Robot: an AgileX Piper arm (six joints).
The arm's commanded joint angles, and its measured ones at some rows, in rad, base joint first. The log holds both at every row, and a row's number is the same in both.
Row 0, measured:
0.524, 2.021, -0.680, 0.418, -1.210, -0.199
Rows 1 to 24, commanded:
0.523, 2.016, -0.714, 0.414, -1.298, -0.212
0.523, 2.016, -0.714, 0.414, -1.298, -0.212
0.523, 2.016, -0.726, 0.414, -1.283, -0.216
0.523, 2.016, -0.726, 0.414, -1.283, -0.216
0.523, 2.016, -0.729, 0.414, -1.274, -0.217
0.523, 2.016, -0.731, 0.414, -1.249, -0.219
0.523, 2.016, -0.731, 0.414, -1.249, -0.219
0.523, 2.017, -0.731, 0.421, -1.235, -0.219
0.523, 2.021, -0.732, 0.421, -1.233, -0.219
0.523, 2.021, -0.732, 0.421, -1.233, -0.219
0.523, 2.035, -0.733, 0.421, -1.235, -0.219
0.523, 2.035, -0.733, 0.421, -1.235, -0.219
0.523, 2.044, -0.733, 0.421, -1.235, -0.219
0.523, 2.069, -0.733, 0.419, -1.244, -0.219
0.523, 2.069, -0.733, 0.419, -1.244, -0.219
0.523, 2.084, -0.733, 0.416, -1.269, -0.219
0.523, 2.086, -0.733, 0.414, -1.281, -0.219
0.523, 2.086, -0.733, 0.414, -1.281, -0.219
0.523, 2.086, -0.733, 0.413, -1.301, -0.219
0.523, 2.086, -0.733, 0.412, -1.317, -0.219
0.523, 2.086, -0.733, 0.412, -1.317, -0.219
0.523, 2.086, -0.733, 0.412, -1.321, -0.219
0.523, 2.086, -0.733, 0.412, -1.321, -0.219
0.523, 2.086, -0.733, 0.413, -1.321, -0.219
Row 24, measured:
0.526, 2.091, -0.713, 0.437, -1.208, -0.200
